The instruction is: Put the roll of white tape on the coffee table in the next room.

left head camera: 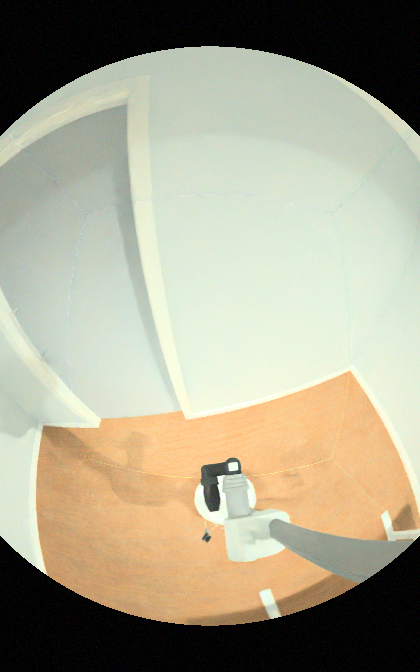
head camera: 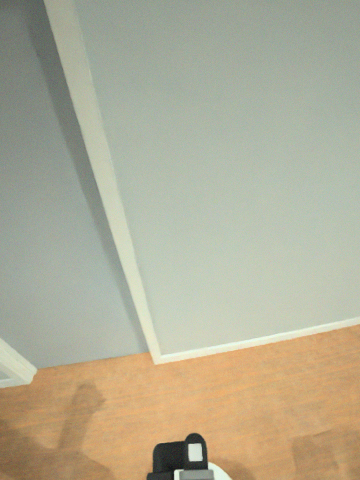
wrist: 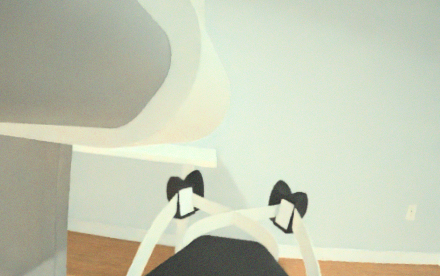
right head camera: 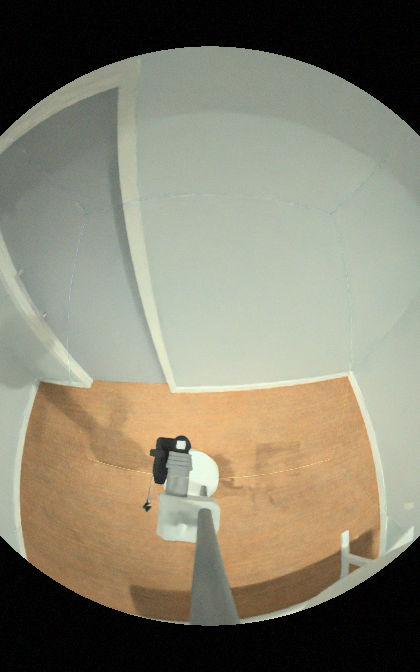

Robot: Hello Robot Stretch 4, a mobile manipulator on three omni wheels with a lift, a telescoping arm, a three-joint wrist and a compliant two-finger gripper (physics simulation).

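Places are measured from the robot's base along level axes (x ahead, y left, z up), in centimetres.
Pixels of known places: gripper, between the fingertips: [wrist: 236, 191].
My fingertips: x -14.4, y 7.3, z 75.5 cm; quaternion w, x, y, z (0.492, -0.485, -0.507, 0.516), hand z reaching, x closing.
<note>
Behind a point stands the place of what it marks.
My gripper [wrist: 236, 191] {x -14.4, y 7.3, z 75.5 cm} is open and empty in the wrist view, its two black fingertips well apart with wall behind them. Small dark fingertips of the gripper also show below the black wrist part in the left head view [left head camera: 206, 536] and the right head view [right head camera: 147, 506]. The roll of white tape and the coffee table do not show in these views. A white door frame [head camera: 107, 192] {x 71.6, y 23.4, z 127.3 cm} [left head camera: 150, 250] [right head camera: 134, 240] stands ahead on the left. A grey panel [head camera: 55, 250] {x 77.0, y 55.1, z 100.8 cm} [left head camera: 110, 320] [right head camera: 107, 310] fills its opening; whether it is a door I cannot tell.
A pale wall [head camera: 235, 175] {x 78.2, y -19.2, z 127.8 cm} [left head camera: 250, 300] [right head camera: 240, 290] with a white baseboard stands right of the frame. White table legs [left head camera: 269, 603] [right head camera: 345, 552] show low in the side views. A white tabletop edge [wrist: 150, 154] {x -93.9, y -32.2, z 69.1 cm} and a wall outlet [wrist: 411, 212] {x -195.1, y 132.5, z 37.3 cm} show in the wrist view. Wooden floor [head camera: 260, 390] {x 52.2, y -43.6, z -2.8 cm} surrounds my base.
</note>
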